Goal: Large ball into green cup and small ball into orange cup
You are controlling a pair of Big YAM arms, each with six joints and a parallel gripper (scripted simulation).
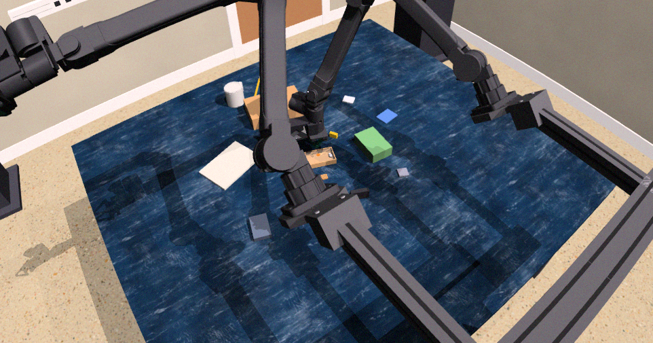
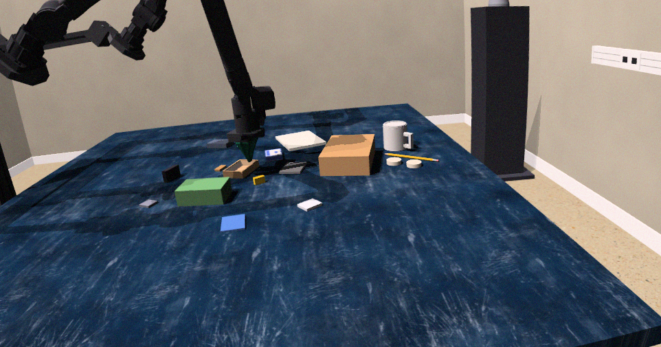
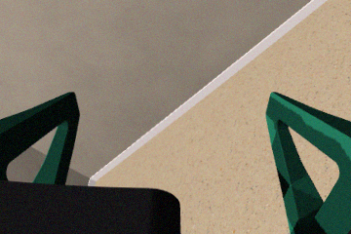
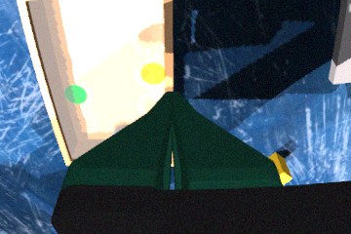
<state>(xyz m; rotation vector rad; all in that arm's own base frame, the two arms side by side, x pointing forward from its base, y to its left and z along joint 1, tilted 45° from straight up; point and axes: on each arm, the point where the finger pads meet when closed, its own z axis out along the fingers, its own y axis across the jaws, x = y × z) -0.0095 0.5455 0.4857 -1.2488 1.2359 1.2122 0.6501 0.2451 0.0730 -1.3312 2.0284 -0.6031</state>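
The covered wooden puzzle lies 40 mm below my right hand, 30 mm behind it and 10 mm to the left of it. From my right hand the other things lie so: yellow block (100 mm to the right, 40 mm ahead, 30 mm below); black block (260 mm behind, 20 mm below, 10 mm to the right); green block (190 mm to the right, 100 mm behind, 20 mm below).
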